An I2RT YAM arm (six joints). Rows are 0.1 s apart.
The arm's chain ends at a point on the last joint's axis. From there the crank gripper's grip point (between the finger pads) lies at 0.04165 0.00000 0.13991 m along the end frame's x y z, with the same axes.
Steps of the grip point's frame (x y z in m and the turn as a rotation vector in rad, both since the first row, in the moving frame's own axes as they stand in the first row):
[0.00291 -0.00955 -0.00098 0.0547 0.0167 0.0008]
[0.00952 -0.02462 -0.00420 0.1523 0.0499 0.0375]
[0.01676 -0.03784 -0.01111 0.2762 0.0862 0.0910]
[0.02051 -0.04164 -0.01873 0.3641 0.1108 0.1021]
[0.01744 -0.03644 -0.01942 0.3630 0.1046 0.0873]
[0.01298 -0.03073 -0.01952 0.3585 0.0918 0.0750]
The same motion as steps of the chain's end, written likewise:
[0.00058 -0.00195 -0.00006 0.0547 0.0167 0.0008]
[0.00225 -0.00525 -0.00046 0.1523 0.0499 0.0375]
[0.00346 -0.00456 -0.00228 0.2762 0.0862 0.0910]
[0.00331 0.00224 -0.00500 0.3641 0.1108 0.1021]
[0.00136 0.00813 -0.00596 0.3630 0.1046 0.0873]
[-0.00113 0.01404 -0.00687 0.3585 0.0918 0.0750]

